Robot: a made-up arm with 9 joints. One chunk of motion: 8 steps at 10 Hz.
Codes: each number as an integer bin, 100 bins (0 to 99) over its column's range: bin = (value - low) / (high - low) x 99, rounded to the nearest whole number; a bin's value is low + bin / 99 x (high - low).
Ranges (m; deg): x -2.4..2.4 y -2.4..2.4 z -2.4..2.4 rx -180..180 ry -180..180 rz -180..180
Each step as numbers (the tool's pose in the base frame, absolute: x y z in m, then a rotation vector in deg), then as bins.
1 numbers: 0.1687 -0.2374 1.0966 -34.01 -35.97 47.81
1 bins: 53 45 72 40 40 63
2 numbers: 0.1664 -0.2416 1.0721 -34.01 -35.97 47.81
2 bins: 53 45 72 40 40 63
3 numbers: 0.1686 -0.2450 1.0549 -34.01 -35.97 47.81
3 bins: 53 44 71 40 40 63
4 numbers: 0.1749 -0.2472 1.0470 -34.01 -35.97 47.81
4 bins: 53 44 71 40 40 63
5 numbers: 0.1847 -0.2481 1.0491 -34.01 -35.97 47.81
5 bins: 53 44 71 40 40 63
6 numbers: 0.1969 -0.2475 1.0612 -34.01 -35.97 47.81
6 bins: 54 44 71 40 40 63
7 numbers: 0.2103 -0.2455 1.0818 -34.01 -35.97 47.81
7 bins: 54 44 72 40 40 63
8 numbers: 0.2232 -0.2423 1.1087 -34.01 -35.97 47.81
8 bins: 54 45 72 40 40 63
